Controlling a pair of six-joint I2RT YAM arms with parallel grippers.
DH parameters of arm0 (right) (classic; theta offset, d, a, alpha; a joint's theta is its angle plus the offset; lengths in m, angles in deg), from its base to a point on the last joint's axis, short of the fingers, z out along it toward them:
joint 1: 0 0.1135 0.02 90
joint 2: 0 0 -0.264 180
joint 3: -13.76 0 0.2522 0
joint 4: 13.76 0 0.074 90
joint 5: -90 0 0 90
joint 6: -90 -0.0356 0 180
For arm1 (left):
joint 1: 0 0.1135 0.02 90
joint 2: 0 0 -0.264 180
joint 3: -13.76 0 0.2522 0
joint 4: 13.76 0 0.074 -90
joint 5: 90 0 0 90
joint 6: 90 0.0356 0 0
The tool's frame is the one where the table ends.
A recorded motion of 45 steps. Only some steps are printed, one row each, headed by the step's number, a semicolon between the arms.
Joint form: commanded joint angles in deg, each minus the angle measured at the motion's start. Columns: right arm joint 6, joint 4, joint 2, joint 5, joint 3, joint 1; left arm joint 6, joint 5, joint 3, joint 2, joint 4, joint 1.
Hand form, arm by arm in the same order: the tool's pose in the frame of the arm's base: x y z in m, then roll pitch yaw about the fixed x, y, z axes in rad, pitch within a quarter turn. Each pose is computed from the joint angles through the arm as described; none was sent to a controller.
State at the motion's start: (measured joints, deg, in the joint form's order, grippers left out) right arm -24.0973 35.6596 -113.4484 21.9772 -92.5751 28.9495; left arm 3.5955 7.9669 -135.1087 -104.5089 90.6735 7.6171
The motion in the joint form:
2: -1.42 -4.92 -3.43 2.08 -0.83 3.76; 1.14 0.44 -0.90 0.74 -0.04 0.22
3: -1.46 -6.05 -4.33 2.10 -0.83 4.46; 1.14 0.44 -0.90 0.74 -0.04 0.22
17: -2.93 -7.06 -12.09 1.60 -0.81 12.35; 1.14 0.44 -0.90 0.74 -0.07 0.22
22: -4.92 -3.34 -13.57 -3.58 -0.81 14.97; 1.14 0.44 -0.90 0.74 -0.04 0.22
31: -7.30 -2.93 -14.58 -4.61 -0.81 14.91; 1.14 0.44 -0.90 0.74 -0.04 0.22
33: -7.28 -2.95 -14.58 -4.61 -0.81 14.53; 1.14 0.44 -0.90 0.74 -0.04 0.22
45: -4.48 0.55 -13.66 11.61 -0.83 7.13; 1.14 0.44 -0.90 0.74 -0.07 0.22
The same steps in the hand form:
2: 0.3710 0.2555 0.2200 2.5026 0.3955 -3.0111; 0.3130 0.0378 0.4583 -3.0460 0.5616 -3.1015
3: 0.3706 0.2619 0.2145 2.5002 0.3986 -3.0001; 0.3130 0.0378 0.4583 -3.0460 0.5616 -3.1015
17: 0.3398 0.3175 0.1557 2.5538 0.2803 -2.8690; 0.3131 0.0378 0.4583 -3.0460 0.5622 -3.1015
22: 0.3236 0.3272 0.1401 2.6629 0.2183 -2.8660; 0.3130 0.0378 0.4583 -3.0460 0.5616 -3.1015
31: 0.3242 0.3263 0.1319 2.6824 0.1859 -2.9066; 0.3130 0.0378 0.4583 -3.0460 0.5616 -3.1015
33: 0.3264 0.3241 0.1319 2.6823 0.1864 -2.9129; 0.3130 0.0378 0.4583 -3.0460 0.5616 -3.1015
45: 0.3537 0.2821 0.1407 2.4710 0.0531 -2.9224; 0.3131 0.0378 0.4583 -3.0460 0.5622 -3.1015

